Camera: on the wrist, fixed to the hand. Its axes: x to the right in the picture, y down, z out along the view.
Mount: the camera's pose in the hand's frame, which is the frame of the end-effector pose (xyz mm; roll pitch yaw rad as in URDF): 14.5 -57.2 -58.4 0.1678 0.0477 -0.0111
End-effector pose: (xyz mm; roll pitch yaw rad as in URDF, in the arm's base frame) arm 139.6 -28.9 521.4 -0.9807 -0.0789 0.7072
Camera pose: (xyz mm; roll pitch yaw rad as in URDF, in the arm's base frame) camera 201.9 -81.4 537.5 -0.8094 -0.0615 0.6613
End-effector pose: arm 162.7 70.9 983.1 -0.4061 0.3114 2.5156
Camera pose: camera 203.5 134.7 949.1 -0.2481 0.3507 2.4847
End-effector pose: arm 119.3 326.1 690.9 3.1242 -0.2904 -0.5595
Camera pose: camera 148.0 376.8 750.0 -2.9948 -0.3379 -0.5469
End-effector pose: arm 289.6 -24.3 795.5 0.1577 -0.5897 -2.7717
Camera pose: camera 226.7 2.1 748.2 0.3279 -0.5408 -2.7757
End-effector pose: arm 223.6 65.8 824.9 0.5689 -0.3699 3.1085
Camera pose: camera 181.7 83.9 755.5 0.7311 -0.3237 3.1257
